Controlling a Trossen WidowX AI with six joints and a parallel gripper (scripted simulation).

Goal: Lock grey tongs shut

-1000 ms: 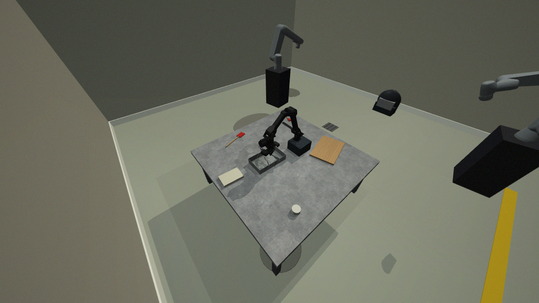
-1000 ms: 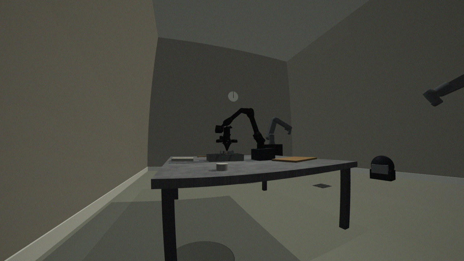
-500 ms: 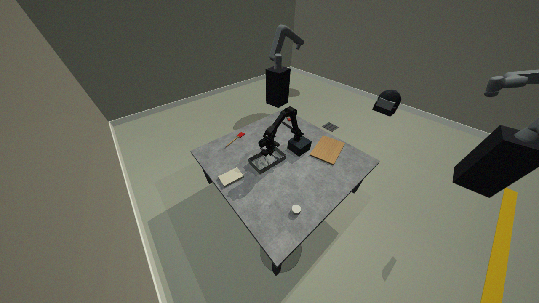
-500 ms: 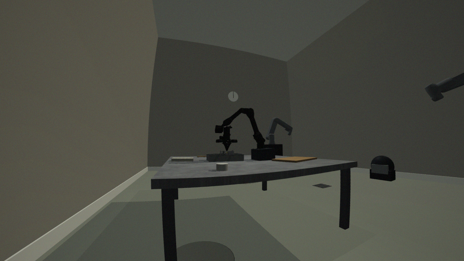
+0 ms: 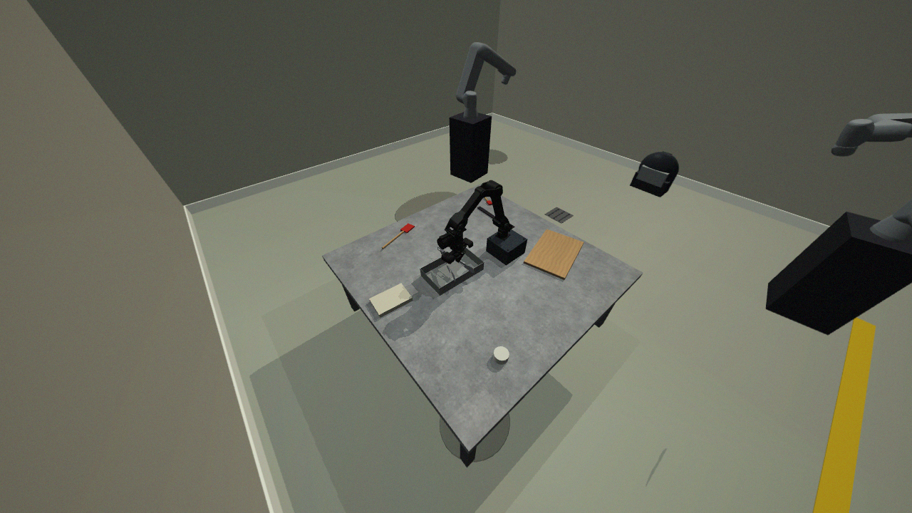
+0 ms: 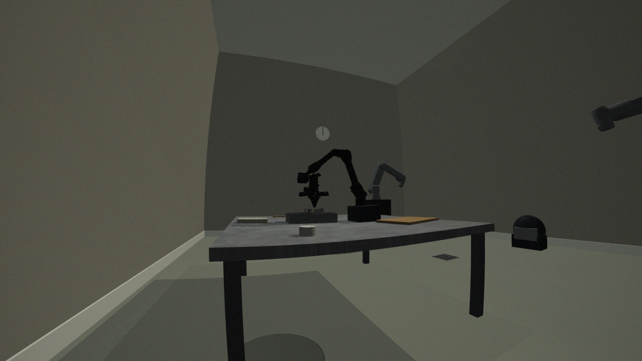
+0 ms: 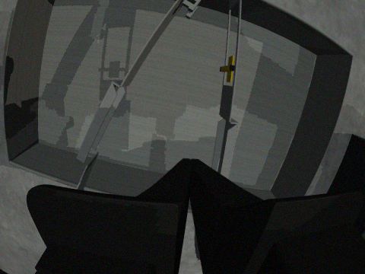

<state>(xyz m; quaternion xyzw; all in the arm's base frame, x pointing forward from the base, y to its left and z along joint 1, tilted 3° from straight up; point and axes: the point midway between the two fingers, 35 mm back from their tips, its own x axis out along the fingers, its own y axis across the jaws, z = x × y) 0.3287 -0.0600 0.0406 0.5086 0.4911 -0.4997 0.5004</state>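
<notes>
My gripper tip is 20 mm past the yellow piece, 50 mm to the left of it and 20 mm above it. Also, from my gripper tip: roasting tin 10 mm ahead, 30 mm to the right, 70 mm below; red spatula 30 mm behind, 510 mm to the right, 90 mm below; cream slab 360 mm ahead, 130 mm to the right, 80 mm below.
</notes>
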